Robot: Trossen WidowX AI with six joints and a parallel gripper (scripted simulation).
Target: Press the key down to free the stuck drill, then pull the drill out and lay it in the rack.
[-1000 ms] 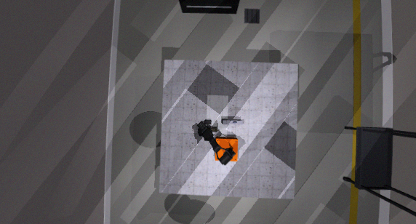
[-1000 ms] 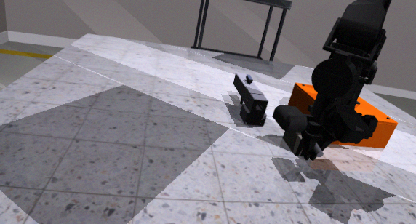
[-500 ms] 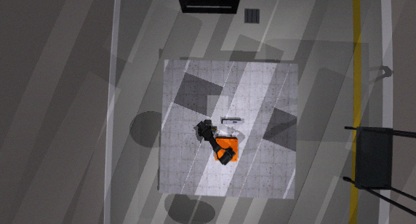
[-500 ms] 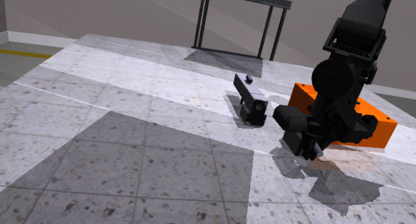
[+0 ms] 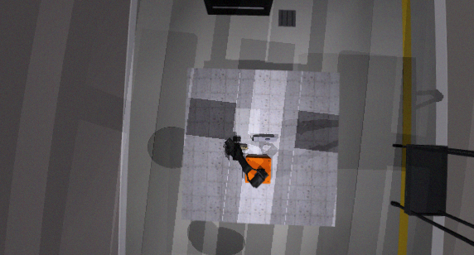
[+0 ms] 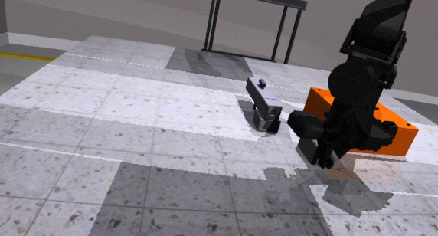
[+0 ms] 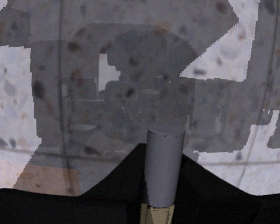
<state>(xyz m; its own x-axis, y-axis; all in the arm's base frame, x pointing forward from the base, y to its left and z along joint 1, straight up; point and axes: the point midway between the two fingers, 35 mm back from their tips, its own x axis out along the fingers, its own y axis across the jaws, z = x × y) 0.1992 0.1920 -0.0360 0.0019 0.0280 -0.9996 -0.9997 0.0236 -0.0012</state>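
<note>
Right now the drill is 4 cm to the right of my gripper tip and 4 cm above it. The rest, counted from my gripper tip: key 25 cm to the right, 7 cm ahead, 4 cm above; then block housing 22 cm to the right, 7 cm ahead, 4 cm above; then rack 5 cm to the right, 1 cm above.
</note>
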